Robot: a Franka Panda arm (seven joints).
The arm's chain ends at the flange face. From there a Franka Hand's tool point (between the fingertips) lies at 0.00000 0.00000 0.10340 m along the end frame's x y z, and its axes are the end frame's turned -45 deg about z.
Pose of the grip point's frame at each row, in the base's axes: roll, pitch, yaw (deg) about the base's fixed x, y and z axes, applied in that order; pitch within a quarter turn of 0, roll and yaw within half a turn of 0; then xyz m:
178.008 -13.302 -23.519 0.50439 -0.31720 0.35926
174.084 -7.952 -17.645 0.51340 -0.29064 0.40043
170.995 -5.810 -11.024 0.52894 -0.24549 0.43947
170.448 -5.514 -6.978 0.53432 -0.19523 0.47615
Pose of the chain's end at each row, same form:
-171.879 -10.755 -69.517 0.48402 -0.30442 0.45983
-178.509 -9.788 -63.184 0.50307 -0.27617 0.50229
177.755 -10.468 -56.276 0.52189 -0.22763 0.54107
177.151 -10.646 -52.174 0.52668 -0.17701 0.57764

